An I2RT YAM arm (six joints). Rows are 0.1 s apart.
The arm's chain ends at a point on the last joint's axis. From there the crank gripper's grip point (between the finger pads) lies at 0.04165 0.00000 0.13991 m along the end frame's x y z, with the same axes.
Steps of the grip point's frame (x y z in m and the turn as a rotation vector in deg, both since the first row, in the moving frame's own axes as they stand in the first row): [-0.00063 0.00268 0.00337 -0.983 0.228 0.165]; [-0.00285 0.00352 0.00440 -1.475 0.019 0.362]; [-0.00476 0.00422 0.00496 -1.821 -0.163 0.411]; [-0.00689 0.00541 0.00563 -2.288 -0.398 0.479]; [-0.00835 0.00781 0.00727 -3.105 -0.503 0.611]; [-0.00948 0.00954 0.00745 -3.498 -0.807 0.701]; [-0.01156 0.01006 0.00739 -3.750 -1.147 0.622]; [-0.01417 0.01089 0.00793 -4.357 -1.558 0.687]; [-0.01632 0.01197 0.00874 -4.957 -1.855 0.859]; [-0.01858 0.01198 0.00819 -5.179 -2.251 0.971]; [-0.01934 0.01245 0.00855 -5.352 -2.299 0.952]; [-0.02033 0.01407 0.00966 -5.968 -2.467 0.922]
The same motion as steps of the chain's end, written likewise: [-0.00118 0.00016 0.00356 -0.983 0.228 0.165]; [-0.00288 -0.00034 0.00446 -1.475 0.019 0.362]; [-0.00434 -0.00053 0.00492 -1.821 -0.163 0.411]; [-0.00589 -0.00053 0.00546 -2.288 -0.398 0.479]; [-0.00708 -0.00022 0.00713 -3.105 -0.503 0.611]; [-0.00745 0.00049 0.00715 -3.498 -0.807 0.701]; [-0.00870 0.00045 0.00690 -3.750 -1.147 0.622]; [-0.01029 -0.00026 0.00727 -4.357 -1.558 0.687]; [-0.01168 -0.00076 0.00802 -4.957 -1.855 0.859]; [-0.01295 -0.00138 0.00727 -5.179 -2.251 0.971]; [-0.01359 -0.00132 0.00764 -5.352 -2.299 0.952]; [-0.01416 -0.00119 0.00879 -5.968 -2.467 0.922]
